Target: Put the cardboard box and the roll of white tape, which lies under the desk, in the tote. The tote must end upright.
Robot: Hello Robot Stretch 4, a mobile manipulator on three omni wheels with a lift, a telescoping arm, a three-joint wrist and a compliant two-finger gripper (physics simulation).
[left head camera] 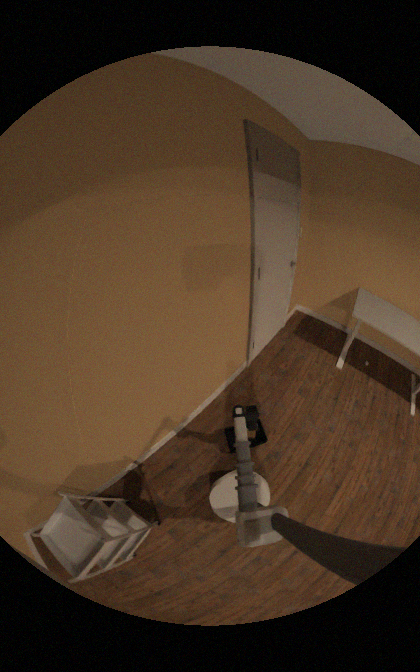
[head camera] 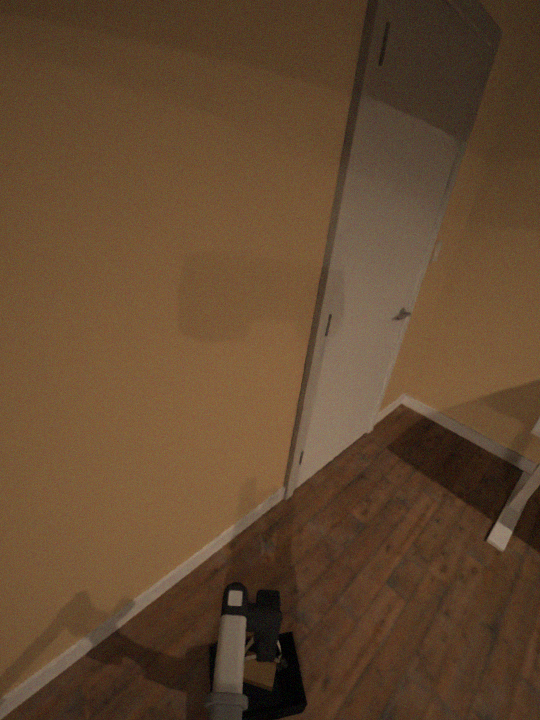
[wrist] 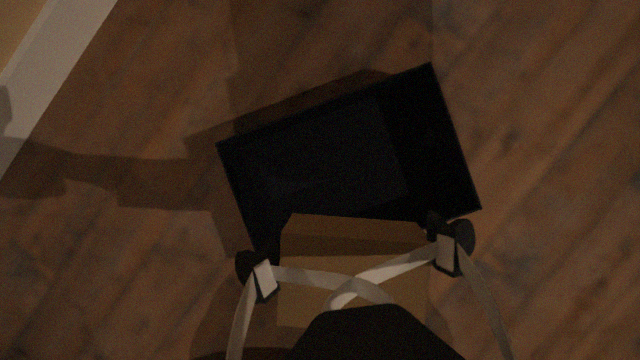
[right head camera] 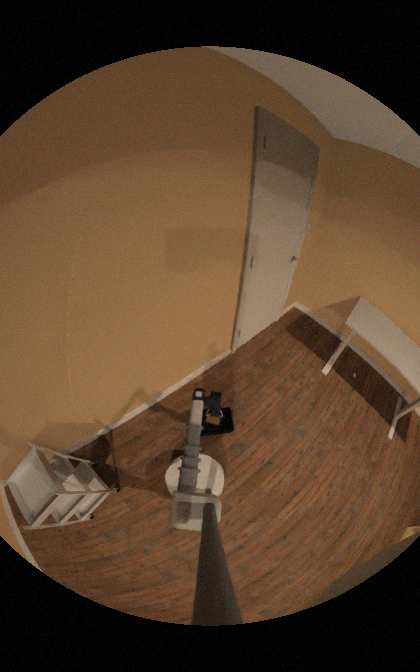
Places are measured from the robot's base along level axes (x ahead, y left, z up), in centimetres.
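Pixels of known places: gripper, fingertip midpoint: [left head camera: 248, 431] [head camera: 259, 665] [wrist: 351, 244].
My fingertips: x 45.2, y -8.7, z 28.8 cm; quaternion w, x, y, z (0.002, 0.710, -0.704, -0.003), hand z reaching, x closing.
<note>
Ahead of a thing's pixels: the offset from my fingertips to its middle. "pt": to the spot under its first point. Level surfaces: height alone.
My gripper [head camera: 266, 656] [left head camera: 252, 425] [right head camera: 214, 413] [wrist: 351, 244] is shut on the brown cardboard box {dz +1.2, dx -1.5, dy +0.2 cm} [head camera: 259, 672] [left head camera: 251, 434] [right head camera: 213, 420] [wrist: 350, 232], with a fingertip at each side. The box is above the near part of the black tote {dz -26.6, dx +3.8, dy -0.4 cm} [head camera: 294, 677] [left head camera: 262, 438] [right head camera: 227, 423] [wrist: 431, 135] and hides some of its near edge in the wrist view. The tote stands upright on the floor, open at the top. A small whitish thing, likely the roll of tape {dz -30.4, dx +56.5, dy -169.0 cm} [left head camera: 366, 363] [right head camera: 354, 374], lies on the floor under the white desk {dz +40.4 cm} [left head camera: 387, 317] [right head camera: 380, 336].
The wall with its white skirting [head camera: 174, 575] [wrist: 65, 50] runs left of the tote, and a white door {pt dz +84.9, dx +104.4, dy -37.8 cm} [head camera: 372, 279] [left head camera: 275, 250] [right head camera: 277, 225] is beyond it. A white shelf cart [left head camera: 72, 535] [right head camera: 35, 487] stands at lower left. My round base [left head camera: 220, 497] [right head camera: 215, 475] is behind the tote.
</note>
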